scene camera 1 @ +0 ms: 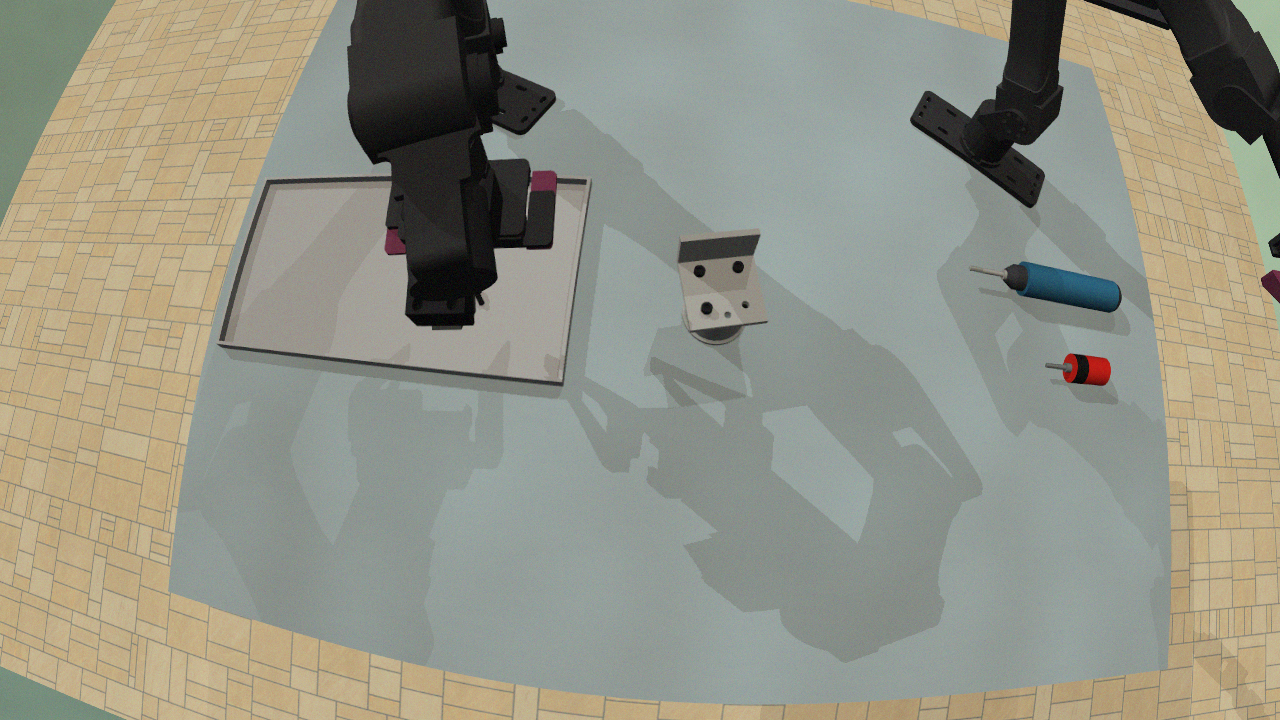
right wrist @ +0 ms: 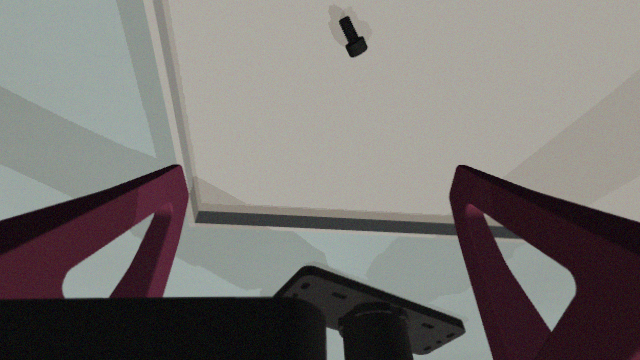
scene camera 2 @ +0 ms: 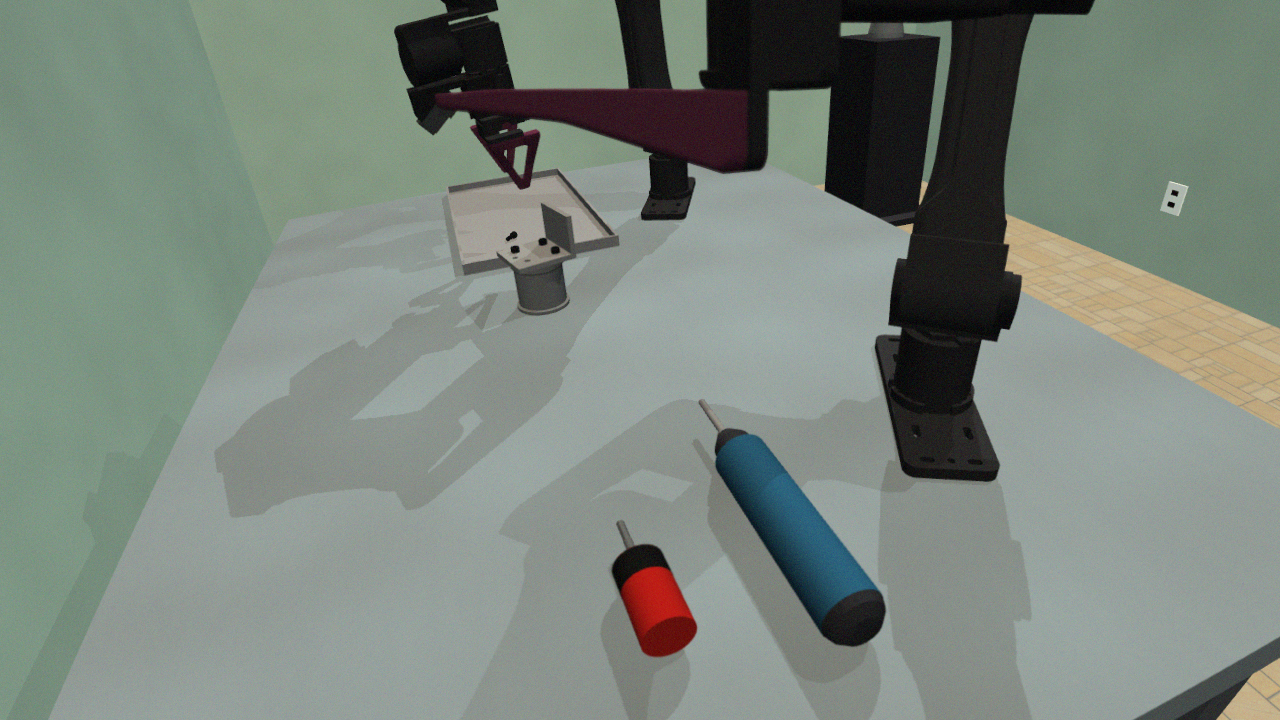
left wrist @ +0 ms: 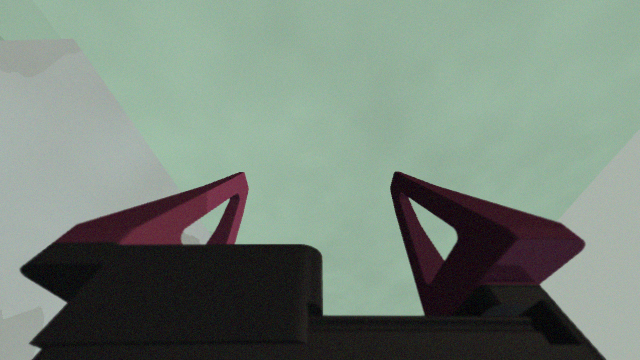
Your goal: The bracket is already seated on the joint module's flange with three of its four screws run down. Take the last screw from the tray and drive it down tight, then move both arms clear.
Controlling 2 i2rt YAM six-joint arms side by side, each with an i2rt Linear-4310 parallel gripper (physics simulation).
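Frame: origin at the left arm's base, x ahead, y left, z up, level; millimetres.
Seen in the pictures: left gripper, fingertip midpoint: (left wrist: 319, 180); right gripper, fingertip midpoint: (right wrist: 319, 180) (scene camera 2: 516, 179); left arm's base, link origin: (scene camera 1: 978, 149) (scene camera 2: 927, 402); right arm's base, link origin: (right wrist: 371, 311) (scene camera 2: 670, 199).
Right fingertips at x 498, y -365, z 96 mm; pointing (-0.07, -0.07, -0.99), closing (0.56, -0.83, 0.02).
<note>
Offsets run from my right fingertips to a thing's top centre. "pt": to the spot under its first point.
The loose black screw @[dx +25, dy -5, dz -81 mm] (scene camera 1: 479, 298) (scene camera 2: 512, 235) (right wrist: 354, 40) lies on its side in the grey tray @[dx +53, dy -120, dz -80 mm] (scene camera 1: 576, 282) (scene camera 2: 483, 265) (right wrist: 320, 221). The angled bracket (scene camera 1: 726, 288) (scene camera 2: 556, 228) sits on the round joint module @[dx -91, dy +194, dz -32 mm] (scene camera 1: 716, 336) (scene camera 2: 541, 288). Three black screw heads show in it, with an open hole at its lower right corner in scene camera 1. My right gripper (right wrist: 319, 180) is open and empty above the tray, apart from the screw. My left gripper (left wrist: 319, 180) is open and empty, raised at the far right of scene camera 1.
A long blue driver @[pt dx -364, dy +536, dz -57 mm] (scene camera 1: 1069, 286) (scene camera 2: 796, 528) and a short red and black driver @[dx -287, dy +591, dz -62 mm] (scene camera 1: 1093, 369) (scene camera 2: 660, 604) lie on the table at the right of scene camera 1. The left arm's base plate (scene camera 1: 948, 125) (scene camera 2: 948, 463) stands behind them. The bracket stands between tray and drivers.
</note>
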